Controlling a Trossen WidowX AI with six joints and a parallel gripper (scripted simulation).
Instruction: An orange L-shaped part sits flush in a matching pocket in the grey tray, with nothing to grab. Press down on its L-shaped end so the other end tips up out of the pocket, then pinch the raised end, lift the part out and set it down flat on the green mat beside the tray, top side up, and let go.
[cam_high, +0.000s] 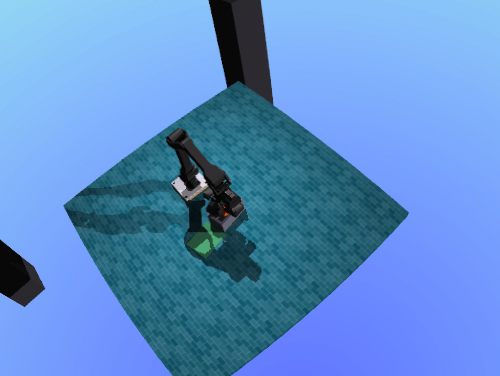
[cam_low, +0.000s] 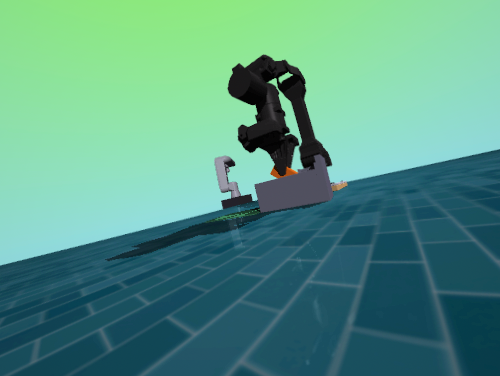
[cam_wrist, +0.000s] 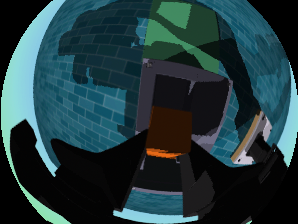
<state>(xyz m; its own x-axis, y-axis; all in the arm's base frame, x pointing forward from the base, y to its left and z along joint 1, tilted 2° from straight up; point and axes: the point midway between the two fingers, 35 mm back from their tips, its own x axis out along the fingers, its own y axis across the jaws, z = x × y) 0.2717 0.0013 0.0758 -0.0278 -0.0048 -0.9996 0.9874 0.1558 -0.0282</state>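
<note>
Right now my gripper tip is 150 mm to the left of the green mat, 80 mm above it and 10 mm short of it. From my gripper tip the other things lie so: orange L-shaped part (30 mm to the left, 30 mm below, 20 mm behind).
</note>
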